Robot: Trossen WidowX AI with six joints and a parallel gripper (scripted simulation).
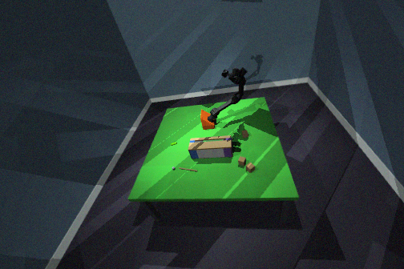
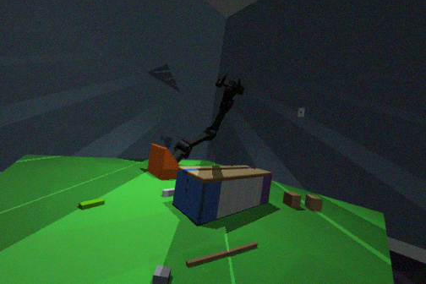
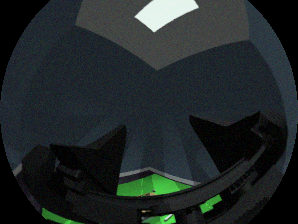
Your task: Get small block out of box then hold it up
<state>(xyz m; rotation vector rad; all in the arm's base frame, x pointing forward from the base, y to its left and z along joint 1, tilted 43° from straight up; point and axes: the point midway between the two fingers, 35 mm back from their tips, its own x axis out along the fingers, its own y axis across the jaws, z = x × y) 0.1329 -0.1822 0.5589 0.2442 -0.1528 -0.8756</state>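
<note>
My gripper tip is 20 cm short of the box, 22 cm to the left of it and 57 cm above it. From my gripper tip the other things lie so: yellow-green bar: 8 cm ahead, 62 cm to the right, 63 cm below; small grey cube: 39 cm ahead, 57 cm to the right, 62 cm below; thin brown stick: 42 cm ahead, 43 cm to the right, 63 cm below.
</note>
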